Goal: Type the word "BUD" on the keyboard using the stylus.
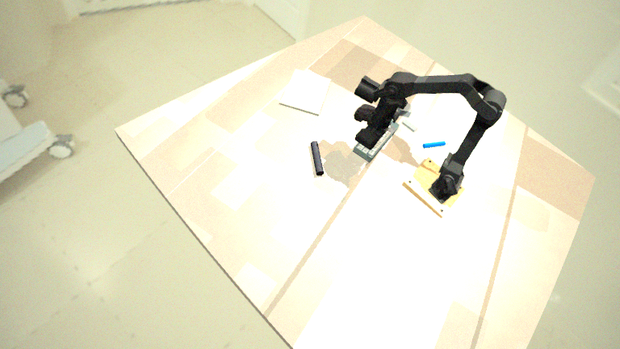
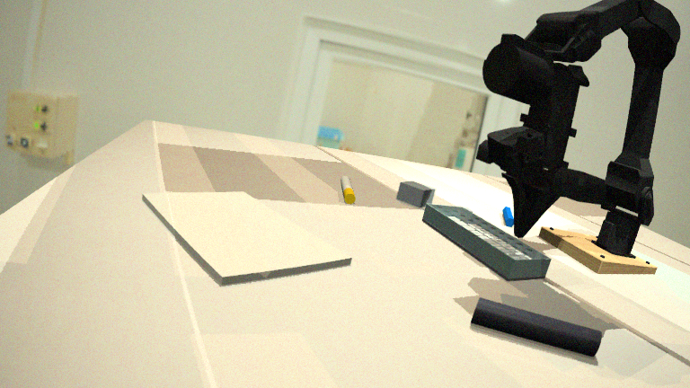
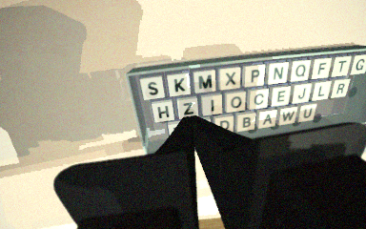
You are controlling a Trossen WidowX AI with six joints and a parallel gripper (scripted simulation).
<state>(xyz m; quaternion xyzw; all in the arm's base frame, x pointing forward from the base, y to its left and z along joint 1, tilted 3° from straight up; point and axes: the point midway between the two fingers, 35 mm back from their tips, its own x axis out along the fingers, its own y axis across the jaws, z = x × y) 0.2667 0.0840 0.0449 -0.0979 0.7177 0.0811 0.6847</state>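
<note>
The grey-green keyboard is 2 cm ahead of my gripper tip, 6 cm to the right of it and 3 cm below it. From my gripper tip the other things lie so: yellow-capped marker (18 cm ahead, 23 cm to the right, 3 cm below); small grey block (6 cm ahead, 26 cm to the right, 3 cm below); dark cylinder (6 cm ahead, 17 cm to the left, 3 cm below).
</note>
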